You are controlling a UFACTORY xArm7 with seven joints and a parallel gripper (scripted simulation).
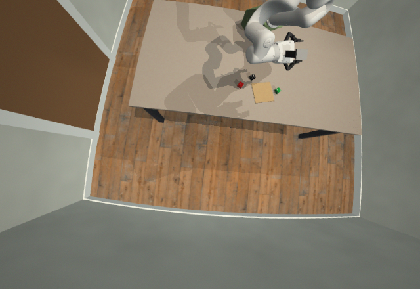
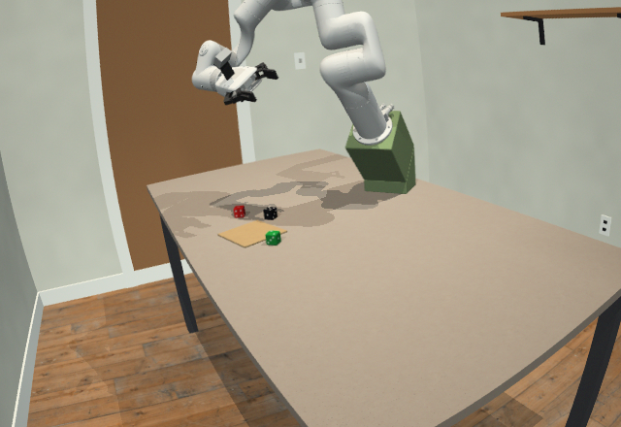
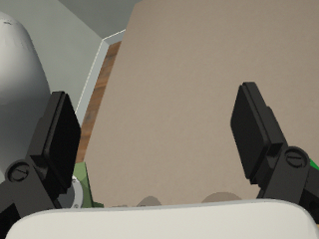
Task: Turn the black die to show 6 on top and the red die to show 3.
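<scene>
My gripper is now 38 cm above the red die, 18 cm to the left of it and 6 cm short of it. Also, from my hand: tan mat: 40 cm below, 7 cm ahead, 2 cm to the right; then black die: 38 cm below, 11 cm to the right, 1 cm behind; then green die: 38 cm below, 8 cm to the left, 4 cm ahead.
</scene>
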